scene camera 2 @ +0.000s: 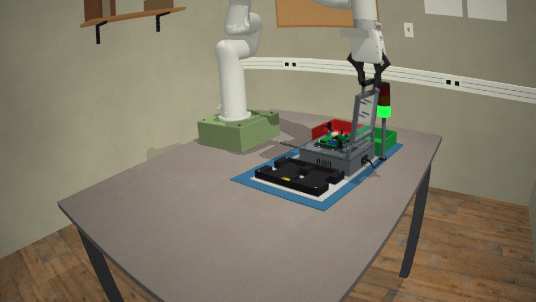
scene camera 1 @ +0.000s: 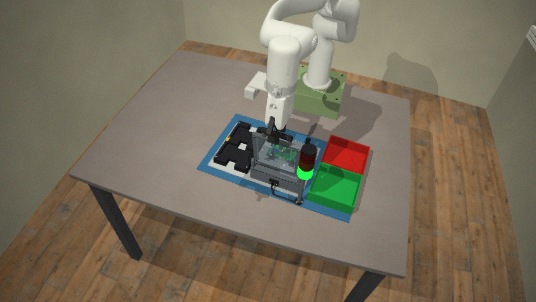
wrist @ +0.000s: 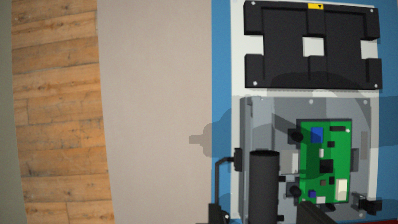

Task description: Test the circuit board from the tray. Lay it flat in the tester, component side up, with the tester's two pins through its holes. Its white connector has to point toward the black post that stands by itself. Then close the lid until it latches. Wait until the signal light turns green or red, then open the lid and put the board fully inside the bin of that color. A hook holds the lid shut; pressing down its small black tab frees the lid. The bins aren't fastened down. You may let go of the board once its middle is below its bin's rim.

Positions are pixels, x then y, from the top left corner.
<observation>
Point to a tester lid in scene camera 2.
366,103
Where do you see a green bin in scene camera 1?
341,185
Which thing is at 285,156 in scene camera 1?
A tester lid.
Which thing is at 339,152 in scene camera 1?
A red bin.
</observation>
